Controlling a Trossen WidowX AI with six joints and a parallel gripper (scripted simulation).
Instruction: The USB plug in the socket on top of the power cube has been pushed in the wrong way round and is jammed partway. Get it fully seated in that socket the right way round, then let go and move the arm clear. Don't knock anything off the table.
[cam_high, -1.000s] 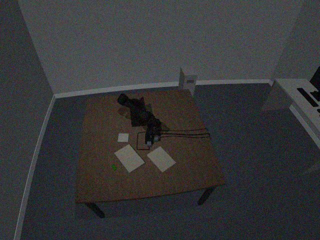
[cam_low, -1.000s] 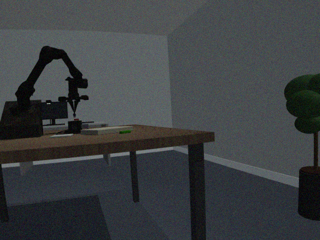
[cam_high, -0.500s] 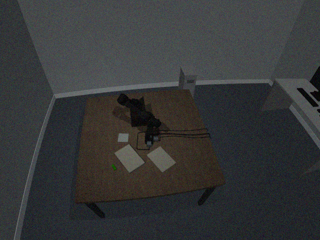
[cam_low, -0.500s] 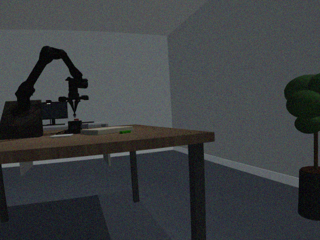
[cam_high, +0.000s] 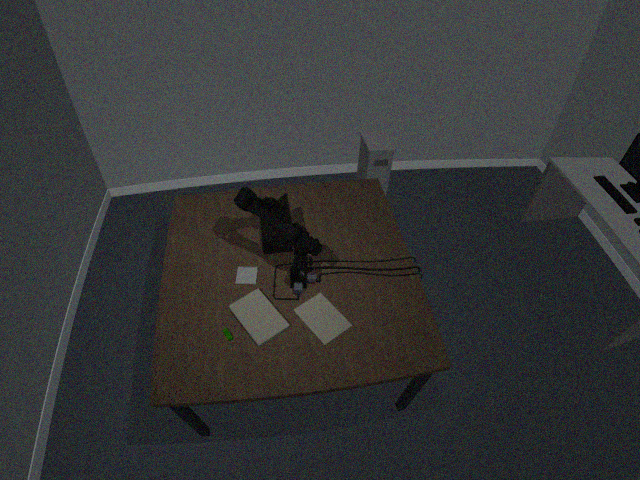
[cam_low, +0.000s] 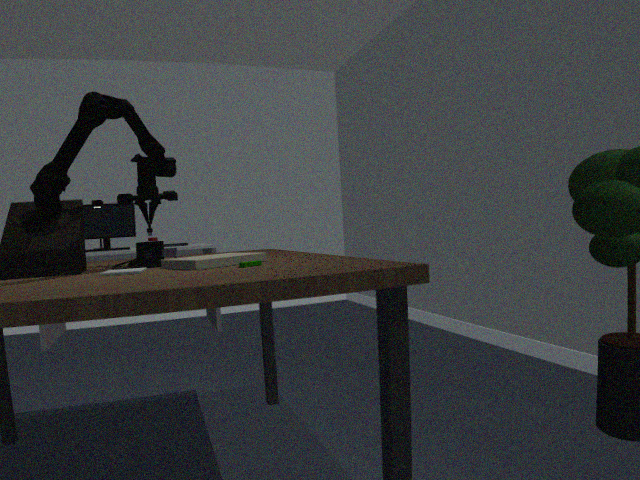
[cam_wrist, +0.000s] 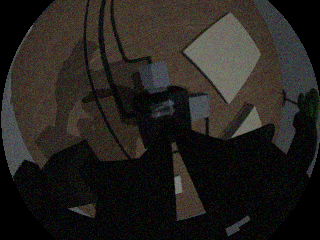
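My gripper tip is now 20 mm above the USB plug. Also, from my gripper tip: white card (250 mm to the right, 130 mm below, 100 mm behind); then green block (390 mm to the right, 200 mm ahead, 130 mm below).
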